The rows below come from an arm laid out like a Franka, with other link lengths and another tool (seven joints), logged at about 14 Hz.
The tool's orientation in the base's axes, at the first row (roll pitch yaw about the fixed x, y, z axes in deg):
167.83, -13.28, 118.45
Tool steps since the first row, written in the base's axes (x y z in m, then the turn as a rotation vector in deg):
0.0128, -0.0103, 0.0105, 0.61, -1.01, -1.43
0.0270, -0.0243, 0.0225, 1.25, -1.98, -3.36
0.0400, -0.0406, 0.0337, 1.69, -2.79, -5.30
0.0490, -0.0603, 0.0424, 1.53, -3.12, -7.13
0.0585, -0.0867, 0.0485, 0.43, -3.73, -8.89
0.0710, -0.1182, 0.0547, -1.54, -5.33, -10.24
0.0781, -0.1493, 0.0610, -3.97, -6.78, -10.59
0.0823, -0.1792, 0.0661, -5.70, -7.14, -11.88
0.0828, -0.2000, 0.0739, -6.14, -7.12, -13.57
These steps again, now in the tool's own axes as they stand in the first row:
-0.0123, 0.0091, -0.0121, -1.48, -0.18, 1.11
-0.0281, 0.0182, -0.0265, -3.05, -0.42, 2.70
-0.0455, 0.0250, -0.0410, -4.39, -0.78, 4.34
-0.0646, 0.0264, -0.0545, -5.02, -1.43, 5.97
-0.0902, 0.0249, -0.0674, -5.43, -3.02, 7.38
-0.1215, 0.0239, -0.0817, -6.20, -5.72, 8.03
-0.1500, 0.0183, -0.0964, -6.39, -8.55, 7.74
-0.1763, 0.0104, -0.1098, -6.20, -10.49, 8.73
-0.1926, 0.0036, -0.1234, -6.36, -11.22, 10.31

